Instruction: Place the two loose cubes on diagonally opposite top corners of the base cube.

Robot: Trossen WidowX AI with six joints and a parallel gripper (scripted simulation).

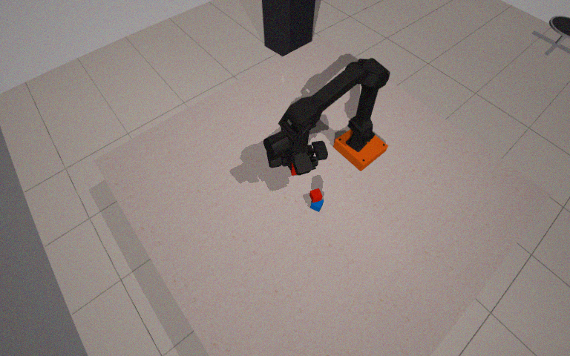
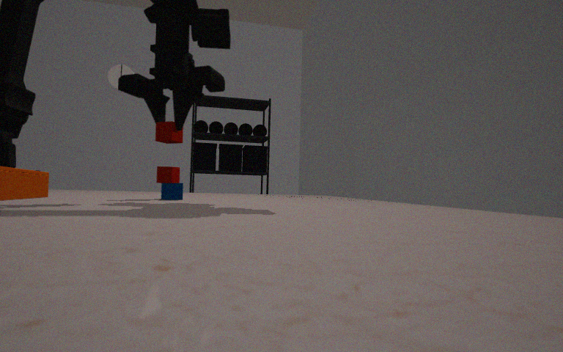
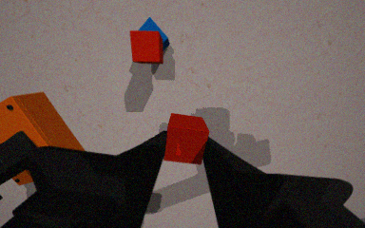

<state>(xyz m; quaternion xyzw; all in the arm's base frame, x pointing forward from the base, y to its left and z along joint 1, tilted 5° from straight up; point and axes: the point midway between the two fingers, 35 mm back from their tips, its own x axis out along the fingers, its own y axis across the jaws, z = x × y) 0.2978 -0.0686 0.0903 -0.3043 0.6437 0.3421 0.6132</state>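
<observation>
The blue cube lies 120 mm to the left of my gripper tip, 110 mm below it and 10 mm ahead of it.
</observation>
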